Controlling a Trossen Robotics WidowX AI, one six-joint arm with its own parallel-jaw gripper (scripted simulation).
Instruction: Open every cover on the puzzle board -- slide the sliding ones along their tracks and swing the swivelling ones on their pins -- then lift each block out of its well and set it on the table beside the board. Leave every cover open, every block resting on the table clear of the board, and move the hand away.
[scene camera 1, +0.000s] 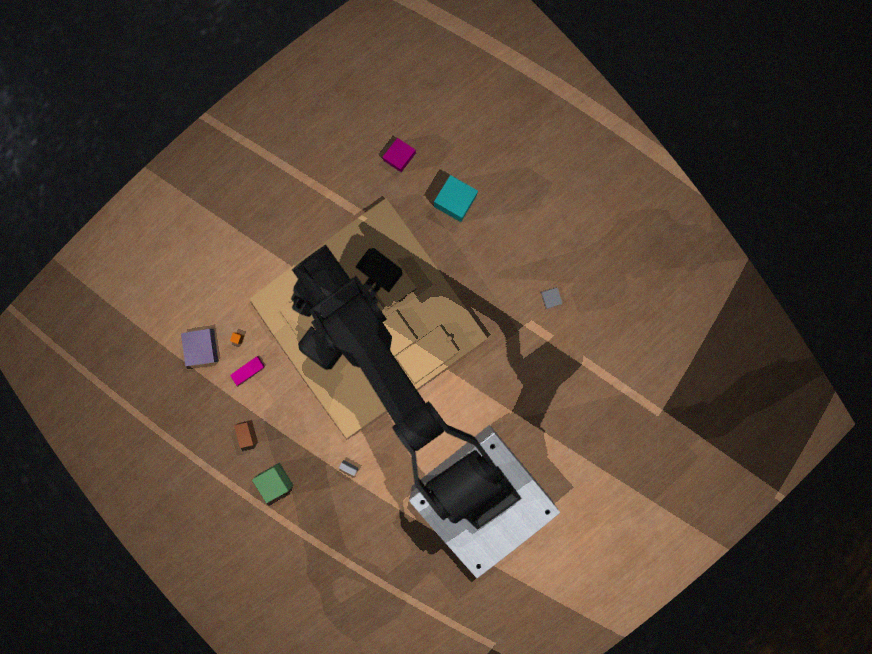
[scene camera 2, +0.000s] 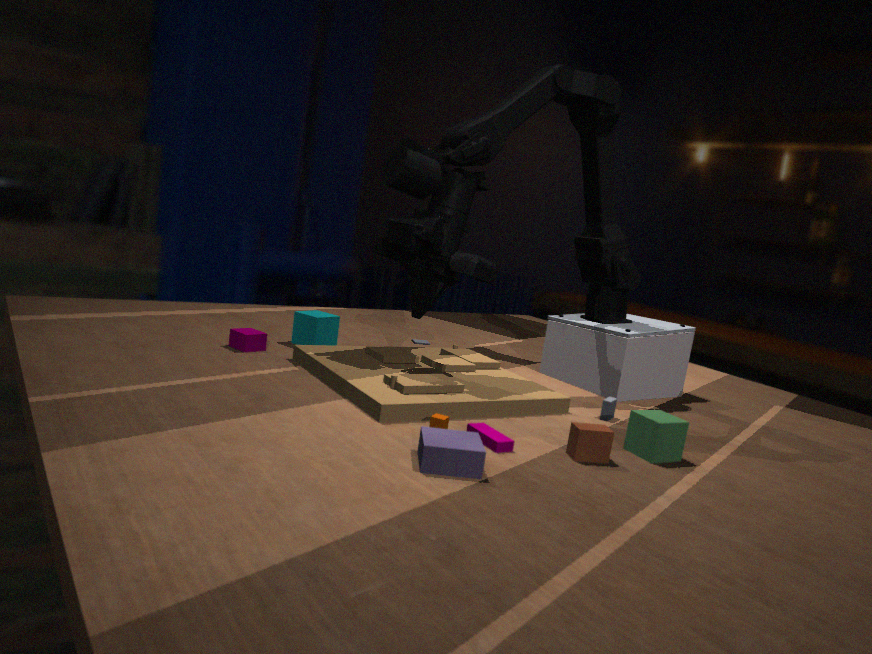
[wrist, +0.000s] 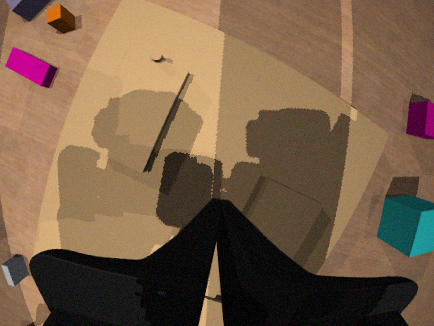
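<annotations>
Scene camera 1 shows a green cube, and scene camera 2 has that cube as well, but in the wrist view the cube is out of frame. For the cube, (scene camera 1: 273, 482) and (scene camera 2: 654, 414) are the same spot. There's a tan puzzle board too, and on the board (wrist: 243, 115) is the same spot as (scene camera 2: 371, 370).
</annotations>
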